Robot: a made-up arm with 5 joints.
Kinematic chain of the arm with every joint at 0, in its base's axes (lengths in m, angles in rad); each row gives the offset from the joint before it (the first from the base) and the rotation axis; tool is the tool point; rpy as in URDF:
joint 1: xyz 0.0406 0 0.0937 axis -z
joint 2: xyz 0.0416 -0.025 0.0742 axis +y
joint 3: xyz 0.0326 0 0.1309 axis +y
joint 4: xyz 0.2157 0 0.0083 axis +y
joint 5: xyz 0.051 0.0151 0 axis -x
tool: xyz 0 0 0 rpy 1.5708 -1.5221 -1.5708
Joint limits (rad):
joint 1: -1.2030..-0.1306
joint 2: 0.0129..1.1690
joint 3: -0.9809..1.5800
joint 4: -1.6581..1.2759
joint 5: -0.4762..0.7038
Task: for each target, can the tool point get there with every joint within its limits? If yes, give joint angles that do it. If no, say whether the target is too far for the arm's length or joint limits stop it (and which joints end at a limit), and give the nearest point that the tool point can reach.
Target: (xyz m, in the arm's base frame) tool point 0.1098 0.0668 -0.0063
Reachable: yes | joints -0.8708 0.7659 1.2324 -0.8662 -0.1494
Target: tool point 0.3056 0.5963 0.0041
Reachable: no: too far | nearest point 0.2127 0.3873 0.0927 | short by 0.245 m
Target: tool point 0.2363 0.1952 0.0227
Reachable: yes | joints -0.8198 0.6268 0.4551 0.0248 0.2774
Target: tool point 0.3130 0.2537 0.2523
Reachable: yes | joints -0.7765 0.2658 -0.0866 -0.1191 -0.1349
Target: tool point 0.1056 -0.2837 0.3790
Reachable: no: joint limits stop it (at a limit: joint 1, joint 2, joint 3, joint 4) | nearest point 0.1876 0.0093 0.5059 | short by 0.330 m
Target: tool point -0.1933 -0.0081 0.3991
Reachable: no: joint limits stop it (at a limit: joint 1, joint 2, joint 3, joint 4) | nearest point -0.0113 -0.0168 0.1383 | short by 0.318 m
